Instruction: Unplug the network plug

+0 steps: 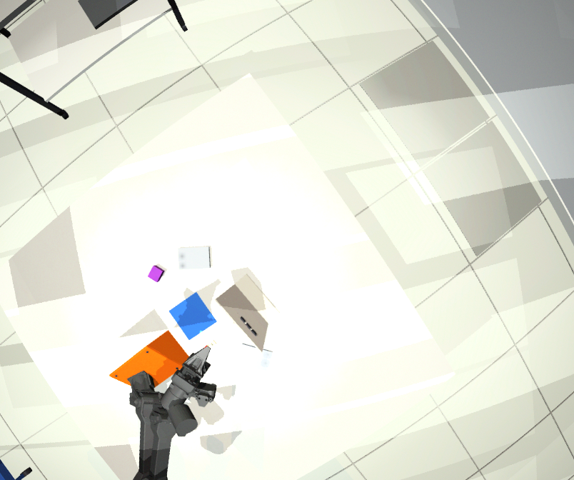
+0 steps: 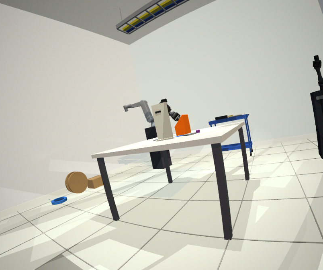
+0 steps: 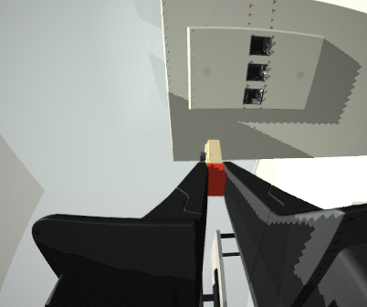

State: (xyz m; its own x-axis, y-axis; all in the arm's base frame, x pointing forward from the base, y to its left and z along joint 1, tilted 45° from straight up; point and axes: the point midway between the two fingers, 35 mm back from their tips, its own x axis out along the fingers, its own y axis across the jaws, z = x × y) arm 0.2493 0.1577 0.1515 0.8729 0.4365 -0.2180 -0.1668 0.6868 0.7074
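Now: gripper tip 320 mm above the blue marked square, 100 mm past it and 70 mm to the right of it. The rest, counted from my gripper tip: upright beige panel: 160 mm below, 110 mm ahead, 10 mm to the left; network plug: right at my gripper tip.
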